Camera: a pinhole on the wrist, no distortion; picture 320 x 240 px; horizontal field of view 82.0 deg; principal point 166.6 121.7 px. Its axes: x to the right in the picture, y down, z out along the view. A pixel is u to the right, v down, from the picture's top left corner.
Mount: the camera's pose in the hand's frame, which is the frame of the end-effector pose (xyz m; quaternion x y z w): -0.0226 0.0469 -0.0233 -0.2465 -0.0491 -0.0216 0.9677
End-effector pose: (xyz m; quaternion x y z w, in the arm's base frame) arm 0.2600 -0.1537 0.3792 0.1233 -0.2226 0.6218 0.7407
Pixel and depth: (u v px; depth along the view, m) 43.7 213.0 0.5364
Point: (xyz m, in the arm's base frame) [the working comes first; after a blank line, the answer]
In the camera's frame: -0.3582 0.2661 0.5364

-0.3721 -0.5281 0.3764
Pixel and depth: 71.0 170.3 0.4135
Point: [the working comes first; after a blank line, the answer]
In the camera's frame: -0.2148 0.1092 0.4135

-0.1565 -0.4356 0.4486
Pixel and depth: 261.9 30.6 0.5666
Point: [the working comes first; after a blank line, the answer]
In the camera's frame: 0.2934 -0.2804 0.5666

0.1082 -0.2571 1.0244
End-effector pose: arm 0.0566 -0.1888 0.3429 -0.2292 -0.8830 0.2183 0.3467
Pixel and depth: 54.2 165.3 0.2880
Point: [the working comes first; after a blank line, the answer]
In the camera's frame: -0.1759 0.0682 0.2880

0.1353 -0.1516 -0.0211
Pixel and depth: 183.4 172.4 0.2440
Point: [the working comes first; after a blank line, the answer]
In the camera's frame: 0.0223 0.0672 0.2440

0.0096 -0.0565 0.1068
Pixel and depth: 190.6 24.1 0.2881
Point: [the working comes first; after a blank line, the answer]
In the camera's frame: 0.0376 -0.1528 0.2881

-0.1350 -0.2287 0.1029
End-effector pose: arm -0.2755 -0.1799 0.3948 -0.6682 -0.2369 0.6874 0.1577
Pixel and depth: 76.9 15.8 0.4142
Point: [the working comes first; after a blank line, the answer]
In the camera's frame: -0.2019 -0.2383 0.4142

-0.6834 -0.4089 0.6024
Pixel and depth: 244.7 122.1 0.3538
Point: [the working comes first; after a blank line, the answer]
In the camera's frame: 0.1501 0.0008 0.3538

-0.5589 -0.3426 0.1964
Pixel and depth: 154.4 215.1 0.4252
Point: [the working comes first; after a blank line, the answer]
In the camera's frame: -0.0282 0.2158 0.4252

-0.4685 -0.6155 0.2182
